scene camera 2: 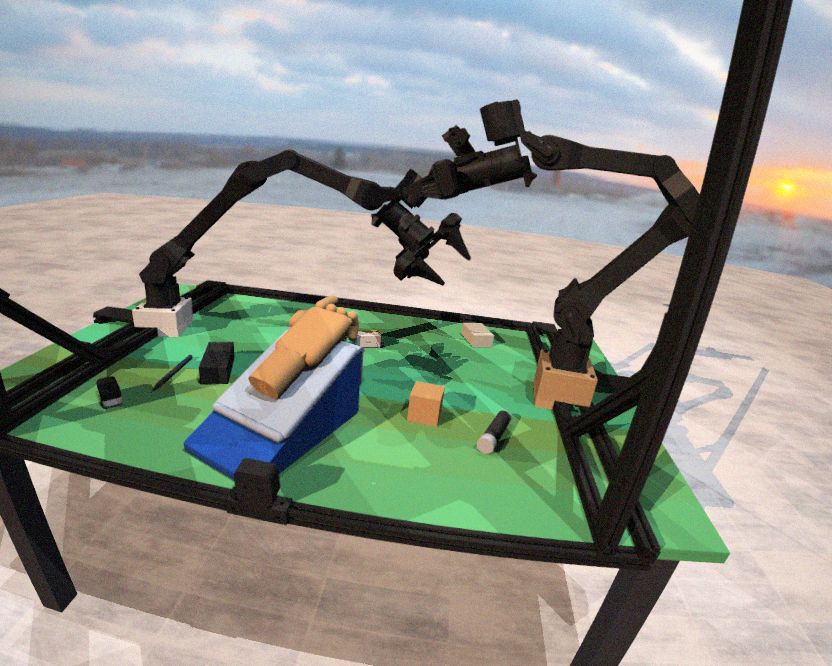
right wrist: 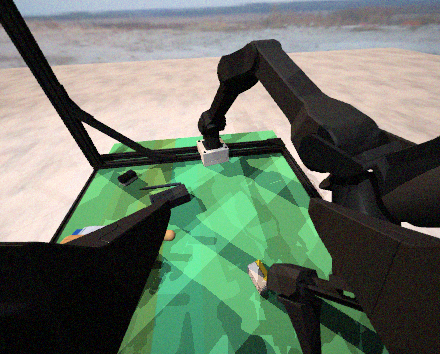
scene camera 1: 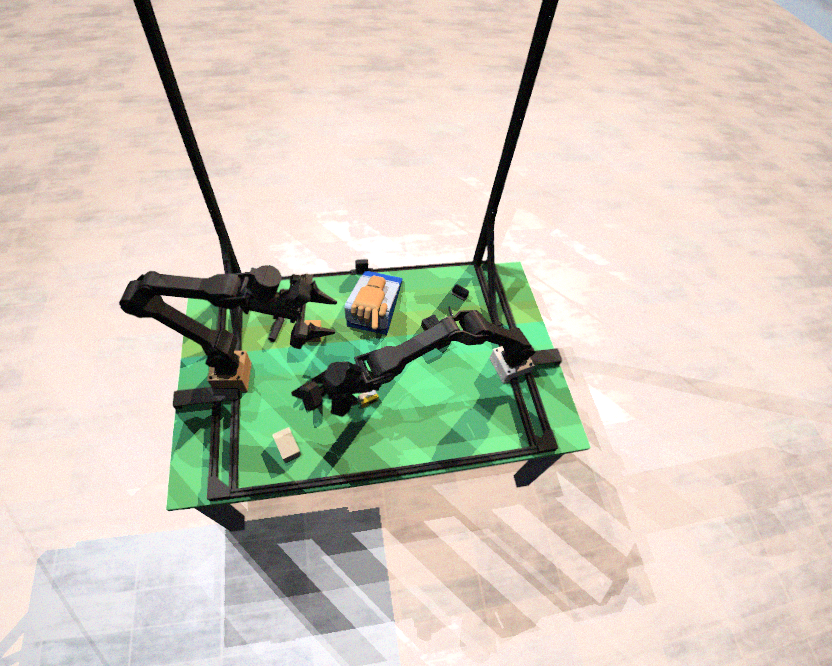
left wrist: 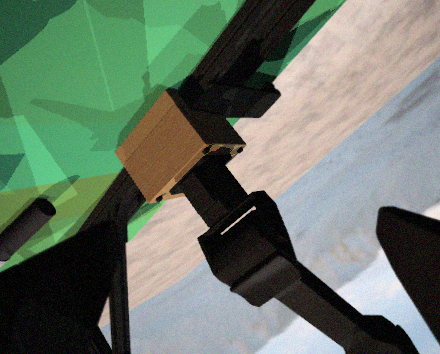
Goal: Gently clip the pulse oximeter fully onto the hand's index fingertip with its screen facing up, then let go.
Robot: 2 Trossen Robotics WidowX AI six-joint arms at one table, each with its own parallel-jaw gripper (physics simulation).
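Where they show: left gripper, fingertip midpoint: [scene camera 2: 457,271] [left wrist: 248,227]; right gripper, fingertip midpoint: [scene camera 2: 409,190] [right wrist: 239,205] [scene camera 1: 336,317]; left arm's base, link origin: [scene camera 2: 162,303] [right wrist: 212,144] [scene camera 1: 513,357]; right arm's base, link origin: [scene camera 2: 567,363] [scene camera 1: 226,365] [left wrist: 200,172].
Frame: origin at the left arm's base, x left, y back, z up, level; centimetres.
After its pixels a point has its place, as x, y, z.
Note:
The small white-and-yellow pulse oximeter [scene camera 1: 368,397] @(-3.6, -47.3, -2.6) [scene camera 2: 369,339] @(-5.8, -47.4, -3.8) [right wrist: 257,276] @(-5.1, -47.4, -2.8) lies on the green table, apart from the hand; its screen cannot be made out. The tan hand [scene camera 1: 371,295] @(-31.1, -36.8, 8.8) [scene camera 2: 315,336] @(-33.4, -38.1, 8.3) rests palm down on a white-topped blue wedge [scene camera 1: 393,295] [scene camera 2: 228,444]. Its index finger [scene camera 1: 375,318] [scene camera 2: 326,302] [right wrist: 170,235] is extended and bare. My left gripper [scene camera 1: 324,406] [scene camera 2: 455,270] @(-5.6, -64.9, 12.7) is open and empty, raised above the table near the oximeter. My right gripper [scene camera 1: 335,317] @(-12.8, -52.4, 29.0) [scene camera 2: 406,188] @(-12.8, -52.4, 29.0) [right wrist: 239,205] @(-12.8, -52.4, 29.0) is open and empty, higher up.
An orange cube [scene camera 2: 426,403] @(-34.9, -56.0, -1.9) and a dark cylinder [scene camera 2: 493,431] @(-40.4, -66.0, -3.3) lie beside the wedge. A cream block [scene camera 1: 285,444] @(2.1, -73.8, -2.9) [scene camera 2: 477,334] @(-1.9, -72.6, -2.9) is farther off. A black box [scene camera 2: 216,362] @(-22.6, -19.1, -2.5), a pen [scene camera 2: 172,372] @(-22.4, -10.5, -5.2) and a small black object [scene camera 2: 108,391] @(-34.2, -4.5, -2.8) lie across the wedge. The arms overlap in scene camera 2.

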